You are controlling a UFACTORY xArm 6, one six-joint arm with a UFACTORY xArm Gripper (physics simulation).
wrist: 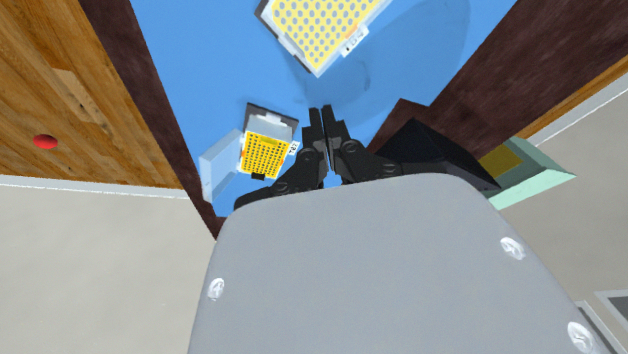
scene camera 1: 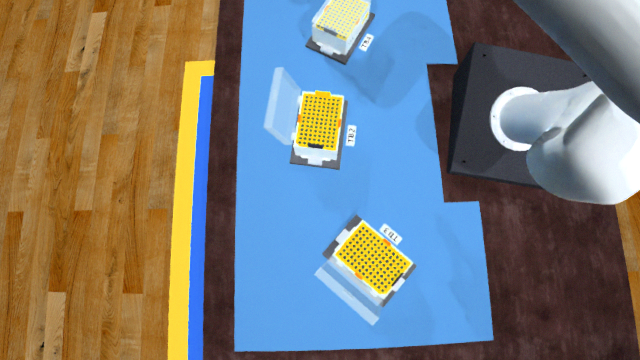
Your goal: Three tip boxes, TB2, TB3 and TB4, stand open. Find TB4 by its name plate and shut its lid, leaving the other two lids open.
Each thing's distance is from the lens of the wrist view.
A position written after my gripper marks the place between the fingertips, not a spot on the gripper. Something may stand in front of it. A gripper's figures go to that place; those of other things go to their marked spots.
my gripper (wrist: pixel 321 123): 13 cm
blue mat (wrist: pixel 210 66): 35 cm
